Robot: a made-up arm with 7 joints.
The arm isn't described. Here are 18 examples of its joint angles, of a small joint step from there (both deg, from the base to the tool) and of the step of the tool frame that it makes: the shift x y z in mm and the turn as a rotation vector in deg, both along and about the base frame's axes.
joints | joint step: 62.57 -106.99 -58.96 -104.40 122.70 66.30 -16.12 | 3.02 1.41 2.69 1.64 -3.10 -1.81 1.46
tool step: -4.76 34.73 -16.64 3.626 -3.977 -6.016
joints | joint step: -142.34 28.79 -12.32 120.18 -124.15 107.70 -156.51 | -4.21 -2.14 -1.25 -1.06 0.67 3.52 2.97
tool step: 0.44 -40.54 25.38 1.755 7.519 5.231
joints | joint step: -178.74 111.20 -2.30 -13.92 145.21 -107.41 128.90 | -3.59 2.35 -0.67 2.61 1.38 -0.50 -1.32
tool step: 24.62 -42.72 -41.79 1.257 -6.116 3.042
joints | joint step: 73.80 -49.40 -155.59 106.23 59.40 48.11 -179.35 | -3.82 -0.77 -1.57 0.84 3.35 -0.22 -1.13
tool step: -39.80 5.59 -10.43 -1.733 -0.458 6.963
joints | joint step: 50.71 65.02 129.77 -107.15 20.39 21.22 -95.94 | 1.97 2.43 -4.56 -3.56 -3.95 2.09 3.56
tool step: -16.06 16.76 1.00 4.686 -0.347 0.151
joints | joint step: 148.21 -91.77 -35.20 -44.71 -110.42 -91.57 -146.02 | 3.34 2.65 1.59 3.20 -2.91 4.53 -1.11
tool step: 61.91 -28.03 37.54 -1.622 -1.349 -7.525
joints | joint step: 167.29 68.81 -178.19 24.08 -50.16 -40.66 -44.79 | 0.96 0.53 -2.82 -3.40 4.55 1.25 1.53
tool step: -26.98 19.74 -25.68 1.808 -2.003 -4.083
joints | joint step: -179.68 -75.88 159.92 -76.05 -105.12 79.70 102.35 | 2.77 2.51 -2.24 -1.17 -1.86 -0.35 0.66
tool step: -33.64 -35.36 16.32 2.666 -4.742 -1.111
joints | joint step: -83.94 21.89 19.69 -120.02 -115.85 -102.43 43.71 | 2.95 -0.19 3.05 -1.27 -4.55 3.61 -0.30
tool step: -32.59 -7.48 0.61 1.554 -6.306 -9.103
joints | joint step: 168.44 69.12 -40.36 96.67 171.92 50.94 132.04 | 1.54 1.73 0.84 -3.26 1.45 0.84 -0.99
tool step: -29.28 18.06 -8.66 -0.976 1.829 -3.550
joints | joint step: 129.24 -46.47 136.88 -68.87 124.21 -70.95 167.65 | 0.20 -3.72 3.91 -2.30 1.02 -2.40 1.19
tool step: 2.89 32.17 -19.41 -4.589 -1.530 -5.896
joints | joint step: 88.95 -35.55 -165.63 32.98 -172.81 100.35 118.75 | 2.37 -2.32 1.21 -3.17 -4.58 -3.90 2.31
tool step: 28.46 17.56 -1.34 -1.576 4.793 -3.911
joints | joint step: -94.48 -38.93 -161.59 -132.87 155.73 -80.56 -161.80 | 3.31 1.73 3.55 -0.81 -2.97 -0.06 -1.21
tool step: 24.41 -3.28 -15.78 -1.170 5.307 -5.408
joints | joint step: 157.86 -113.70 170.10 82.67 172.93 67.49 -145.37 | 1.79 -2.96 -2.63 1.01 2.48 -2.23 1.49
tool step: -38.54 -4.59 -23.26 0.294 6.223 0.913
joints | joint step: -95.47 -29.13 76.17 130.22 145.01 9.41 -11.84 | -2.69 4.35 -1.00 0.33 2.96 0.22 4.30
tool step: -5.28 39.17 4.56 -9.799 -4.365 6.819
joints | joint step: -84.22 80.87 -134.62 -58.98 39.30 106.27 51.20 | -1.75 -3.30 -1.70 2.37 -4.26 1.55 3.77
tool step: -32.26 15.99 58.88 11.532 1.874 2.371
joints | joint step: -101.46 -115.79 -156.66 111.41 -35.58 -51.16 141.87 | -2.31 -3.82 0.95 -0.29 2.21 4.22 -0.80
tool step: -0.58 30.16 -15.75 6.861 -0.279 0.619
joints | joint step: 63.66 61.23 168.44 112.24 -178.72 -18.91 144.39 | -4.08 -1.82 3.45 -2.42 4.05 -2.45 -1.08
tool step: 24.50 17.47 15.34 -1.624 0.252 0.091
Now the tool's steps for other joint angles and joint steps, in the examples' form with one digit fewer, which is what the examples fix.
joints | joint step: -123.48 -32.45 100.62 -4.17 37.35 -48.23 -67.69 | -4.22 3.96 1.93 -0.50 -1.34 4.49 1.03
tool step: -0.5 53.0 32.0 -1.52 1.65 4.30
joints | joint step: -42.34 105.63 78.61 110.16 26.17 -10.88 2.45 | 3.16 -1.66 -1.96 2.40 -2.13 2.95 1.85
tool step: -28.7 -34.6 5.8 -0.39 -0.78 -7.88
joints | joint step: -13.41 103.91 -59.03 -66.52 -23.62 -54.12 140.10 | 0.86 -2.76 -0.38 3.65 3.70 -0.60 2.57
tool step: 14.5 0.7 23.7 -0.71 3.99 -0.45
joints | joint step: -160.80 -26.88 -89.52 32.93 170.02 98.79 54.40 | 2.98 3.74 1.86 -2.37 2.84 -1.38 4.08
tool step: -41.9 13.5 23.3 -4.71 -4.38 -8.02
